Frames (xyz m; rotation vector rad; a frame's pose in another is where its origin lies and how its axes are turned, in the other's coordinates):
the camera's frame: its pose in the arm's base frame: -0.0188 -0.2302 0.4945 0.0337 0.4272 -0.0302
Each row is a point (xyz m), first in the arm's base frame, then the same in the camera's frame.
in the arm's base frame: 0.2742 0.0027 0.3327
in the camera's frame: 0.3285 0.2391 -0.0351
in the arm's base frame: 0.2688 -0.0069 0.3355
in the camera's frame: 0.3226 0.2293 -0.0344
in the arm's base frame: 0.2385 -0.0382 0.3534
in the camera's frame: 0.2883 0.1975 -0.0294
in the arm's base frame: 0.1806 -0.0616 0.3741
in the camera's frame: 0.2276 0.1725 -0.0336
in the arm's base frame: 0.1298 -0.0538 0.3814
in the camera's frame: 0.1782 0.1786 -0.0483
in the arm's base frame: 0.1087 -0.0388 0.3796
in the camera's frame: 0.1594 0.1928 -0.0592
